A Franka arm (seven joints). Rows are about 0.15 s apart.
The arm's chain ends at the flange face. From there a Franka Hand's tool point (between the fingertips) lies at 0.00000 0.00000 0.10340 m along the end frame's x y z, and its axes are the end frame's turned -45 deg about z.
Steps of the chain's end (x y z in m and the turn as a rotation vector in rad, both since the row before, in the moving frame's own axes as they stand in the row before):
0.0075 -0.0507 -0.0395 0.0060 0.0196 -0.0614
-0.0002 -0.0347 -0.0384 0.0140 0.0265 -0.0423
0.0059 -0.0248 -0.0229 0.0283 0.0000 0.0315
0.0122 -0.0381 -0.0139 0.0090 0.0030 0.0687
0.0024 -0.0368 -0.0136 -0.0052 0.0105 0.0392
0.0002 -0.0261 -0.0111 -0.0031 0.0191 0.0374
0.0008 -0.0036 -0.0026 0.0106 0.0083 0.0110
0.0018 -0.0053 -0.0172 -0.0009 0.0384 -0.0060
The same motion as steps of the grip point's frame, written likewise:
0.0431 -0.0296 -0.0395 -0.0096 0.0181 -0.0614
0.0274 -0.0238 -0.0384 -0.0088 0.0286 -0.0423
0.0238 -0.0154 -0.0229 0.0200 0.0200 0.0315
0.0365 -0.0187 -0.0139 0.0042 0.0085 0.0687
0.0281 -0.0232 -0.0136 -0.0111 0.0037 0.0392
0.0197 -0.0167 -0.0111 -0.0157 0.0113 0.0374
0.0045 -0.0021 -0.0026 0.0016 0.0134 0.0110
0.0078 0.0004 -0.0173 -0.0278 0.0265 -0.0060

